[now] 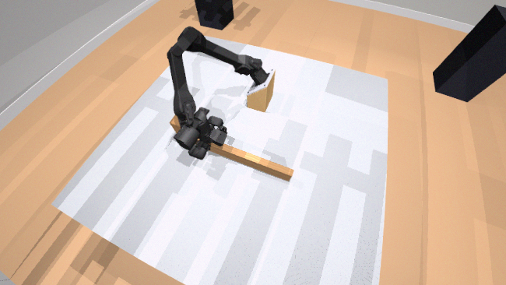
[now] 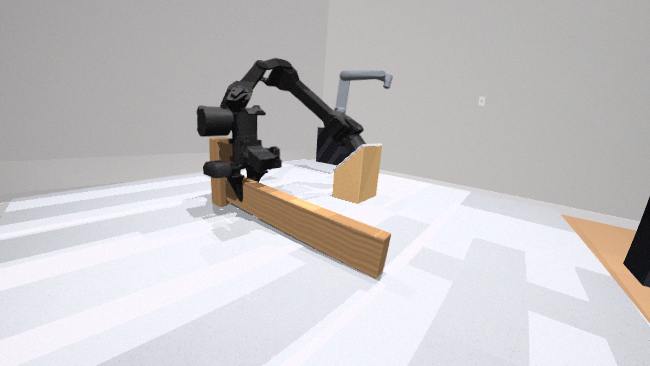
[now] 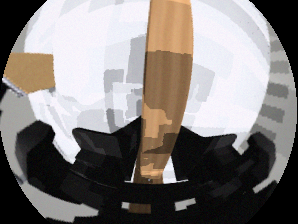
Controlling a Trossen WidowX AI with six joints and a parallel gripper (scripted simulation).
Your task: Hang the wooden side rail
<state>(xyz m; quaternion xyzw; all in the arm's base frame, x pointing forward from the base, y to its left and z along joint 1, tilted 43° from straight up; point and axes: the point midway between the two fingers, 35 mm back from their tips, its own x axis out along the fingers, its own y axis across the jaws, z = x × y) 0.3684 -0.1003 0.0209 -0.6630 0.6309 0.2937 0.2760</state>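
Right now my gripper tip is 11 cm to the left of the upright headboard post and 4 cm below it.
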